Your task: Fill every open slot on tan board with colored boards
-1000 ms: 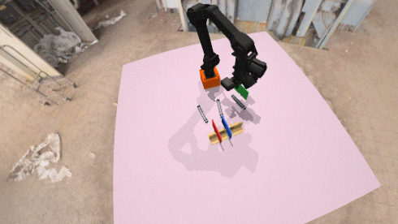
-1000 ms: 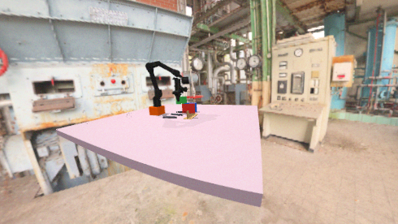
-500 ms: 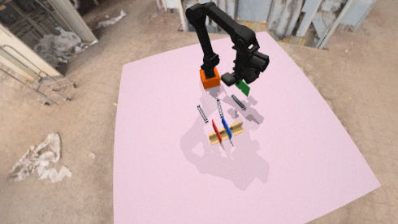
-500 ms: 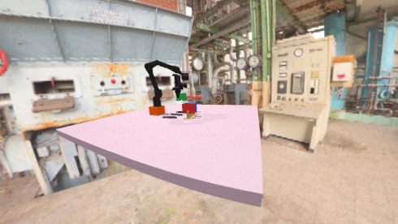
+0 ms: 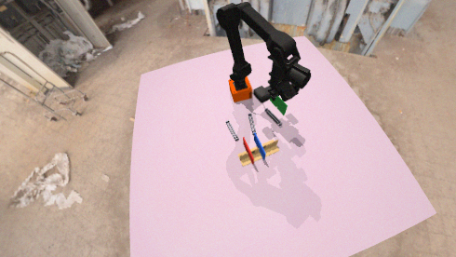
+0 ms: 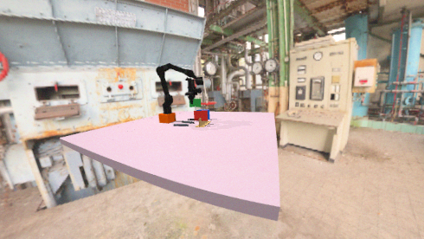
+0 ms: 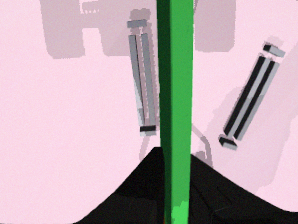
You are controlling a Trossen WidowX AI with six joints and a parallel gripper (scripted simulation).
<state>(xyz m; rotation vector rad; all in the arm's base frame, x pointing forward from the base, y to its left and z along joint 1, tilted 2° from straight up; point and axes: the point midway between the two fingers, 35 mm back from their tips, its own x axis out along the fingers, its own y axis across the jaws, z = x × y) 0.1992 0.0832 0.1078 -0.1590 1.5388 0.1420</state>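
Now: the blue board 15 cm ahead of my gripper tip, 13 cm to the right of it and 8 cm below it. From my gripper tip the other things lie so: tan board (15 cm ahead, 13 cm to the right, 11 cm below); then red board (18 cm to the right, 15 cm ahead, 8 cm below); then green board (2 cm ahead).
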